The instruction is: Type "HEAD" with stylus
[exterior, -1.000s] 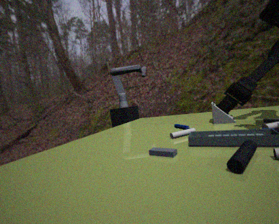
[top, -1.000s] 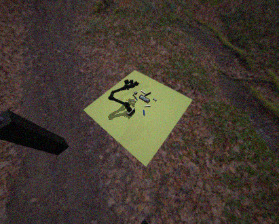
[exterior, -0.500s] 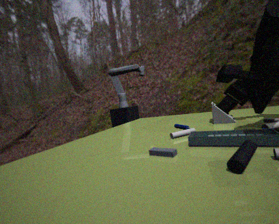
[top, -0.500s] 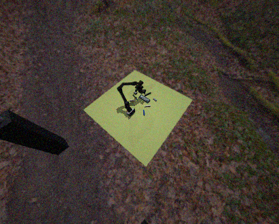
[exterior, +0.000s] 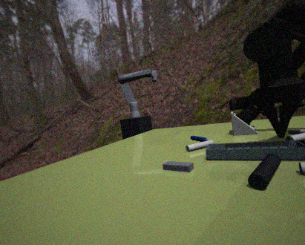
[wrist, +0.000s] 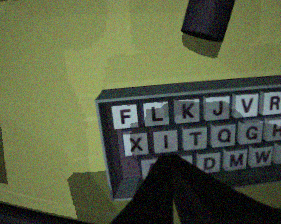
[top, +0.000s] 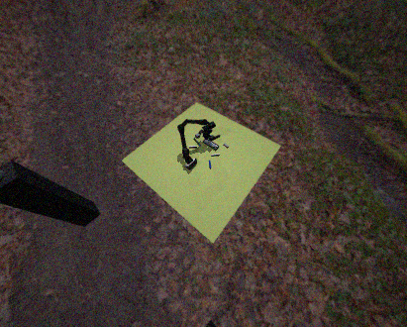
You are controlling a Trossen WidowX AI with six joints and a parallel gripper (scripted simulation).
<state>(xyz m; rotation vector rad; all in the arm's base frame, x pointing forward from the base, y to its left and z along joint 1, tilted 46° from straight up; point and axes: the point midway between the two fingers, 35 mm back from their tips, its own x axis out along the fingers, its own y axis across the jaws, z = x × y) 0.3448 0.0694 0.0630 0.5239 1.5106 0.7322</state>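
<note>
The blue stylus lies 180 mm behind my gripper tip, 220 mm to the right of it and 30 mm below it. Also, from my gripper tip: grey block (120 mm ahead, 200 mm to the right, 40 mm below); then dark cylinder (120 mm ahead, 30 mm to the right, 30 mm below).
</note>
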